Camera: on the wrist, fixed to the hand. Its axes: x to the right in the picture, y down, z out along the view.
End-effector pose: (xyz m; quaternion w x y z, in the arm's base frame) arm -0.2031 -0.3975 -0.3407 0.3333 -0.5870 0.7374 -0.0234
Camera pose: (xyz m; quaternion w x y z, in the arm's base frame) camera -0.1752 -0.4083 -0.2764 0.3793 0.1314 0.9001 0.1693
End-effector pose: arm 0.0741 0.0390 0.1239 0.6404 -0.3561 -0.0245 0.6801
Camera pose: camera 0.1391 0.0118 0.1316 0.0255 -0.1406 0.2618 0.9545
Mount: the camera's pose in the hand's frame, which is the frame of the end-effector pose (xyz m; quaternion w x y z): -0.0228 -0.0544 -0.0393 0.7091 0.1205 -0.0760 0.6906
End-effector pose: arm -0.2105 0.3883 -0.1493 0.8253 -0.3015 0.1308 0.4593
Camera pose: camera -0.1750 0.3270 -0.1483 0.3143 0.0109 0.2936 0.9027
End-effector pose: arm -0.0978 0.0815 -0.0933 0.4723 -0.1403 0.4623 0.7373
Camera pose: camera -0.0502 0.0435 -0.1295 0.1222 -0.3327 -0.4776 -0.8039
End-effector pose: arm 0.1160 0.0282 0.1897 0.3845 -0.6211 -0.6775 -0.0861
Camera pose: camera 0.0814 -0.0245 0.2221 0.3554 -0.8685 -0.0911 0.3333
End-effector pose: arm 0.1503 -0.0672 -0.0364 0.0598 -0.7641 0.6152 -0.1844
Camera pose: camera 0.1823 -0.0271 0.0125 0.3086 -0.1238 0.9372 -0.1055
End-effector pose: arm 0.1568 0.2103 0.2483 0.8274 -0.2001 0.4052 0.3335
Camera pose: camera 0.1643 0.1398 0.2467 0.4113 0.2630 0.4028 0.7742
